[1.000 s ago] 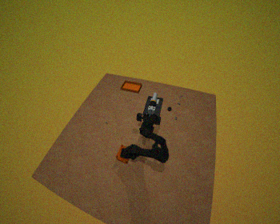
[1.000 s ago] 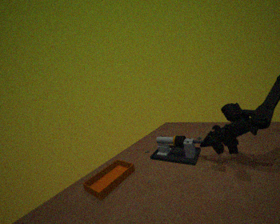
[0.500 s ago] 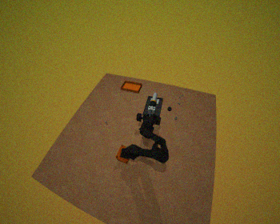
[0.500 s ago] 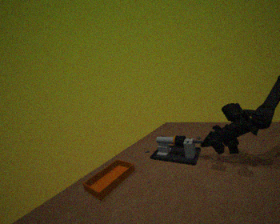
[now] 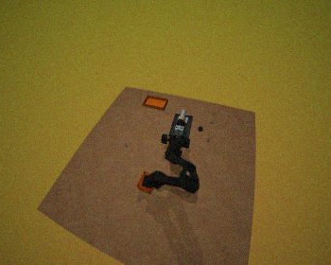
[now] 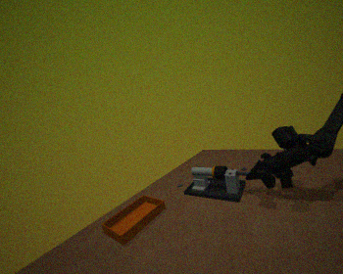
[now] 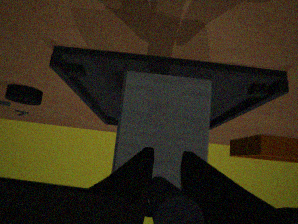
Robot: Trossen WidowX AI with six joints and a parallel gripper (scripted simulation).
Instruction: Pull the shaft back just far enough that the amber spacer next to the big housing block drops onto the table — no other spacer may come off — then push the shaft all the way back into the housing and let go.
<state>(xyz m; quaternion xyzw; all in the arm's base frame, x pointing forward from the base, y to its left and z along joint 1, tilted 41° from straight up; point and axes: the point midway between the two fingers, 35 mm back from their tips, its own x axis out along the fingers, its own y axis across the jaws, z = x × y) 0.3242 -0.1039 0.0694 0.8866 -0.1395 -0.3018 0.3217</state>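
The amber spacer is 12 cm ahead of my gripper tip, 1 cm to the right of it and 2 cm above it. From my gripper tip the other things lie so: orange tray: 36 cm ahead, 26 cm to the left, 5 cm below; dark disc: 13 cm ahead, 16 cm to the right, 5 cm below.
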